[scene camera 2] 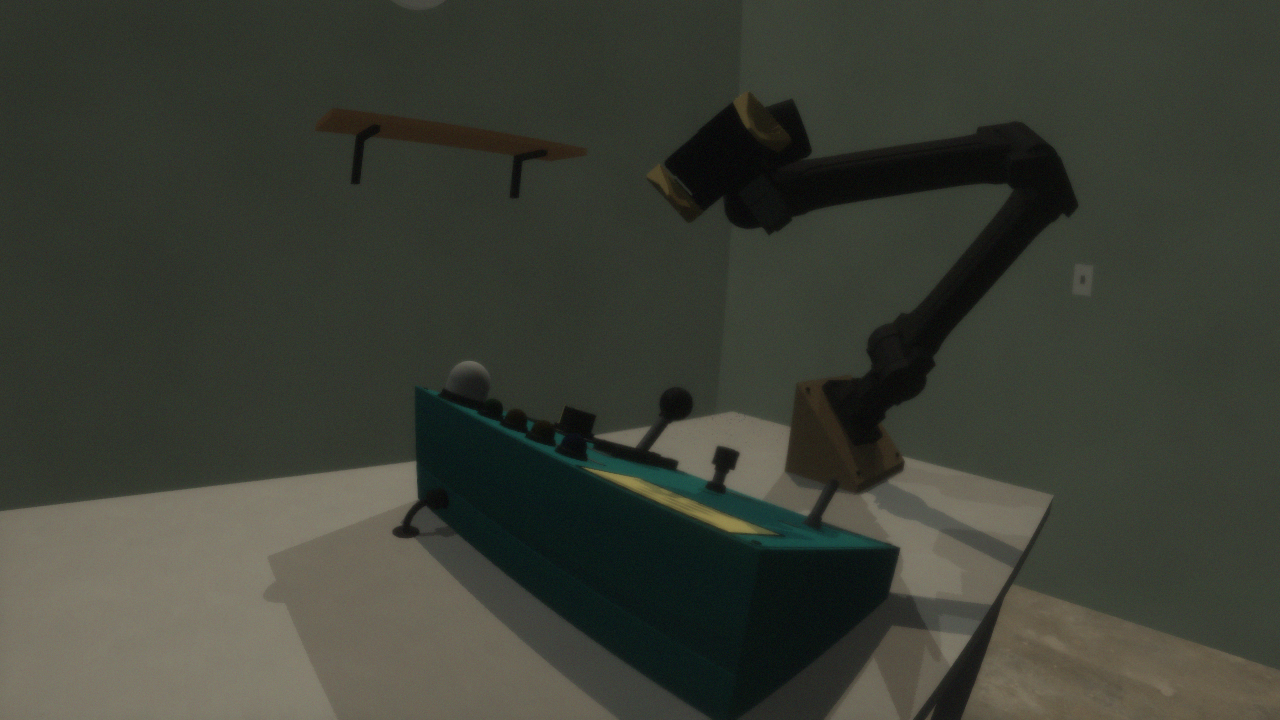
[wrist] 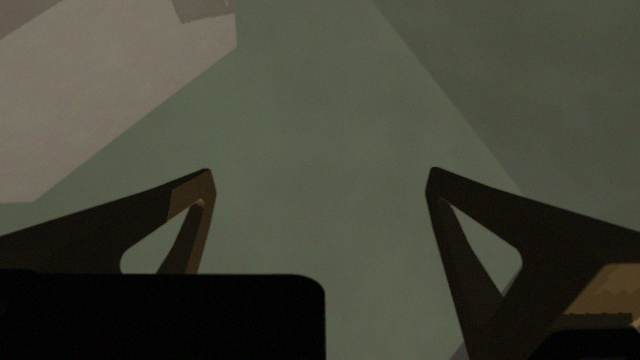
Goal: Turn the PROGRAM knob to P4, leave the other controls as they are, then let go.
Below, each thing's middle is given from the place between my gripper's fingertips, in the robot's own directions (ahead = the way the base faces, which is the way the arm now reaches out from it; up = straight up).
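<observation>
Relative to the black ball-topped lever (scene camera 2: 676, 403), my gripper is 270 mm above it, 140 mm to the left of it and 90 mm past it.
</observation>
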